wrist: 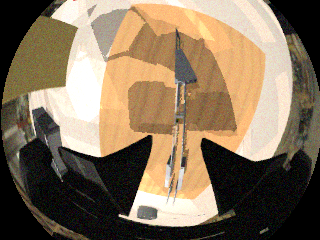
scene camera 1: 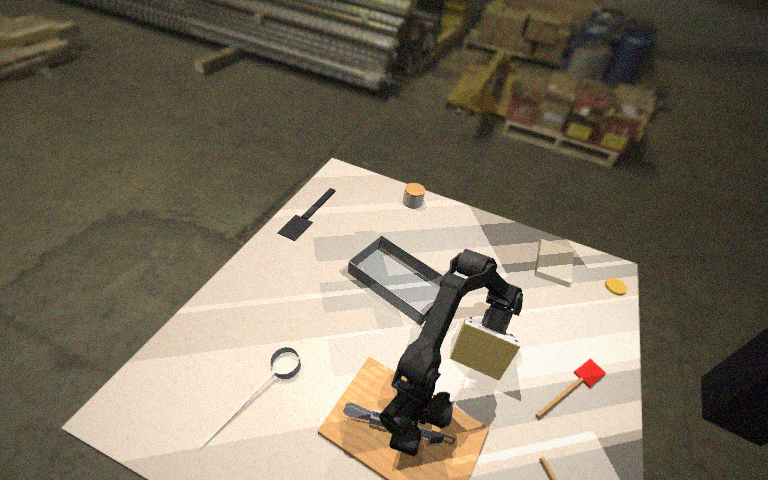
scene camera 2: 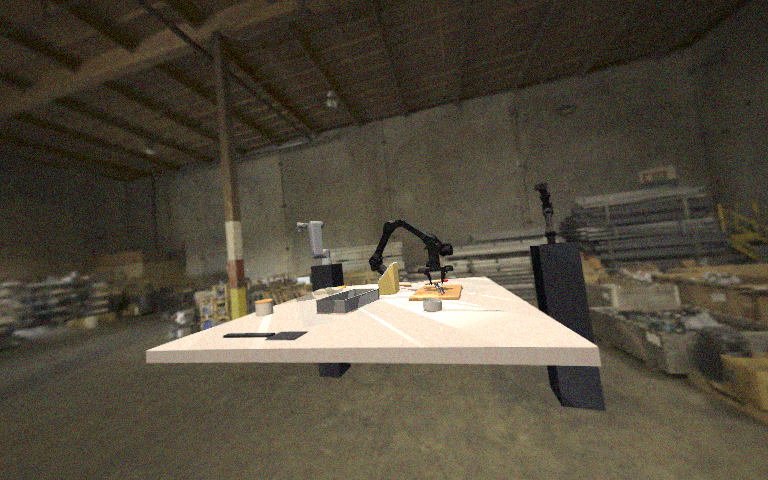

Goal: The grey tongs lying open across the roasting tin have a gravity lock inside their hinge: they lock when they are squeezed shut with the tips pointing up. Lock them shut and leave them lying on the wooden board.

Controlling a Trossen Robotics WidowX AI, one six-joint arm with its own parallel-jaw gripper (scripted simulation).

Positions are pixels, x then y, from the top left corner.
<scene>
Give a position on a grey roasting tin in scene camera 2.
344,302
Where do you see a metal ring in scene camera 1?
285,362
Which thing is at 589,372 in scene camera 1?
A red-headed mallet.
</scene>
